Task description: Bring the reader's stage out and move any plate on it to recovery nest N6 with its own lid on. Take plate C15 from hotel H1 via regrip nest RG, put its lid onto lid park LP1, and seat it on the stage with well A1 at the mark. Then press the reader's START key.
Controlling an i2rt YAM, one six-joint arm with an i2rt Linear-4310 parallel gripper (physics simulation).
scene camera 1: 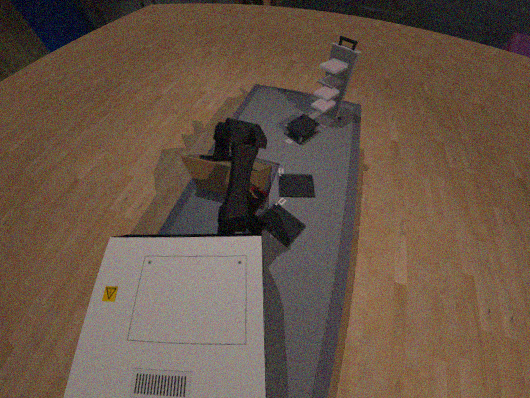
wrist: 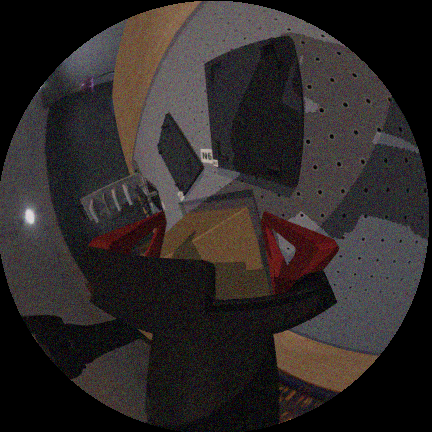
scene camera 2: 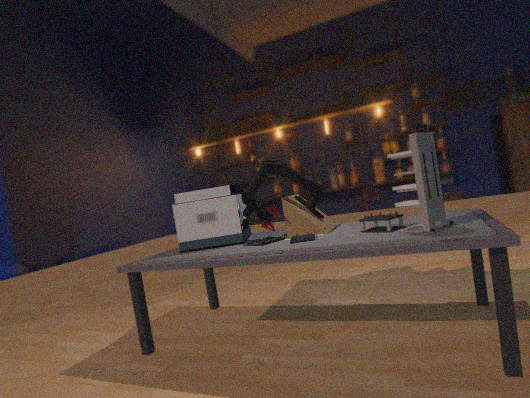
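Where they show: gripper, between the fingertips: [scene camera 1: 260, 202] [wrist: 213, 216] [scene camera 2: 276, 224]; arm's base, origin of its link: [scene camera 1: 220, 159] [scene camera 2: 308, 207].
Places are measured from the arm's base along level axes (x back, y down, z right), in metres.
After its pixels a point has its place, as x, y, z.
Note:
My gripper [scene camera 1: 258, 192] @[-0.236, 0.052, 0.094] [scene camera 2: 270, 218] @[-0.236, 0.052, 0.094] [wrist: 213, 216] @[-0.236, 0.052, 0.094] is open and empty, its red fingers wide apart above the table beside the reader. The white reader [scene camera 1: 190, 300] @[-0.269, -0.200, 0.475] [scene camera 2: 207, 220] @[-0.408, -0.027, 0.426] stands at the table's end; its stage and START key do not show. Dark nest N6 [scene camera 1: 286, 225] @[-0.361, 0.117, 0.115] [scene camera 2: 266, 238] @[-0.304, 0.114, 0.131] [wrist: 260, 120] @[-0.315, 0.117, 0.128] lies near the reader; no plate shows on it. A second low dark nest [scene camera 1: 296, 185] @[-0.330, 0.119, -0.091] [scene camera 2: 302, 238] @[-0.363, 0.119, -0.109] [wrist: 180, 155] @[-0.319, 0.119, -0.059] lies beside it, its label unreadable. The raised regrip nest [scene camera 1: 302, 128] @[-0.238, 0.069, -0.425] [scene camera 2: 382, 220] @[-0.303, 0.076, -0.483] stands before the hotel [scene camera 1: 349, 67] @[-0.366, -0.192, -0.661] [scene camera 2: 434, 215] @[-0.347, 0.070, -0.701], which holds pale plates [scene camera 1: 333, 65] @[-0.293, -0.207, -0.602]; C15 cannot be told apart.
A tan slanted block [scene camera 1: 210, 170] @[-0.015, -0.032, 0.088] [scene camera 2: 302, 212] @[-0.167, 0.010, -0.036] [wrist: 225, 240] @[-0.180, 0.081, 0.062] stands by the arm, close to the gripper, and shows between the fingers in the wrist view. The table [scene camera 1: 315, 280] @[-0.543, 0.129, 0.269] [scene camera 2: 320, 250] @[-0.567, 0.140, -0.282] [wrist: 350, 305] @[-0.080, 0.128, 0.257] has a perforated top. The hotel rises tall at its far end.

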